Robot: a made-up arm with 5 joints.
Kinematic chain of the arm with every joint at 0, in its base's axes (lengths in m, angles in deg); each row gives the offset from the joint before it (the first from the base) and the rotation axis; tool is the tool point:
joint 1: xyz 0 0 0.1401 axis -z
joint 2: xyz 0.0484 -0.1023 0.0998 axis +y
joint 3: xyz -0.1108 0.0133 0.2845 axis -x
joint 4: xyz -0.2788 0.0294 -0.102 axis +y
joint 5: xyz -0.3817 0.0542 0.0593 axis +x
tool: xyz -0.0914 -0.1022 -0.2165
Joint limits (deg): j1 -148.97..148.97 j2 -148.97..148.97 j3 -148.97..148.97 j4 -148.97..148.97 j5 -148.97..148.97
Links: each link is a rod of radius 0.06 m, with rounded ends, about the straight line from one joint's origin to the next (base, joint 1, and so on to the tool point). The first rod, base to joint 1, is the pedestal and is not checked.
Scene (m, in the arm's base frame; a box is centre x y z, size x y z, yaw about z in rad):
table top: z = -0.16
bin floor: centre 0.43 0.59 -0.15 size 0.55 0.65 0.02 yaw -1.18
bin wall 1: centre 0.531 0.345 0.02 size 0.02 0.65 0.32 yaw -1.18
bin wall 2: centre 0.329 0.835 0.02 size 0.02 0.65 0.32 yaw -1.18
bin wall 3: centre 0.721 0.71 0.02 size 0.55 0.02 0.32 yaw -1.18
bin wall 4: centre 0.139 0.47 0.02 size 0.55 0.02 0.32 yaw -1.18
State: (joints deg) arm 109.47 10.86 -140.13 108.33 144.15
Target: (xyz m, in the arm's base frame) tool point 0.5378 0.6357 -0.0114
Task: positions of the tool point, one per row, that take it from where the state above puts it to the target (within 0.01 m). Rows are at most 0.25 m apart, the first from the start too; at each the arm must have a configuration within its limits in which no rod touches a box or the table.
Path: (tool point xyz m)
1: -0.4561 0.3483 0.5040
2: -0.3600 0.5317 0.5438
3: -0.2040 0.6654 0.6123
4: -0.0119 0.7272 0.6995
5: 0.1749 0.7866 0.5578
6: 0.3400 0.7876 0.3817
7: 0.4652 0.7339 0.1864
8: 0.5378 0.6357 -0.0114

